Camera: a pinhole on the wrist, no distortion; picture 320 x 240 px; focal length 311.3 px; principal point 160.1 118.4 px. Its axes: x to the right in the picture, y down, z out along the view. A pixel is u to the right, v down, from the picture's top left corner.
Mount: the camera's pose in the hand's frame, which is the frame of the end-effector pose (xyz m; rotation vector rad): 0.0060 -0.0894 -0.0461 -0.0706 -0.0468 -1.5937
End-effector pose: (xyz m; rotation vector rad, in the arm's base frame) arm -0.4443 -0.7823 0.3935 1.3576 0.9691 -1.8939
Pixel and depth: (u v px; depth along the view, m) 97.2 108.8 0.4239
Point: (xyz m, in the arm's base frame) -0.6113 -1.1068 0.4627
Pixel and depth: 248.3 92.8 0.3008
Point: -0.6953 -0.9159 0.4947
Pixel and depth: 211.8 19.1 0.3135
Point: -0.6505 -0.9405 0.5604
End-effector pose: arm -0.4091 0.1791 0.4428 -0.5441 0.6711 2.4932
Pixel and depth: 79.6 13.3 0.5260
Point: -0.4457 0.3134 0.9284
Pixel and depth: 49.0 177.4 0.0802
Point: -0.4046 0.2464 0.4373
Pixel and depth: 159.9 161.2 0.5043
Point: -0.5567 0.4999 0.7474
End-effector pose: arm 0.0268 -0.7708 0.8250 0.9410 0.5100 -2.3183
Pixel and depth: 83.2 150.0 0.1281
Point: -0.0567 -0.7843 0.8691
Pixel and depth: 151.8 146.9 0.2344
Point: -0.1276 -0.8323 0.9375
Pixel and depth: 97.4 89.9 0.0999
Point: -0.0382 -0.7516 0.8690
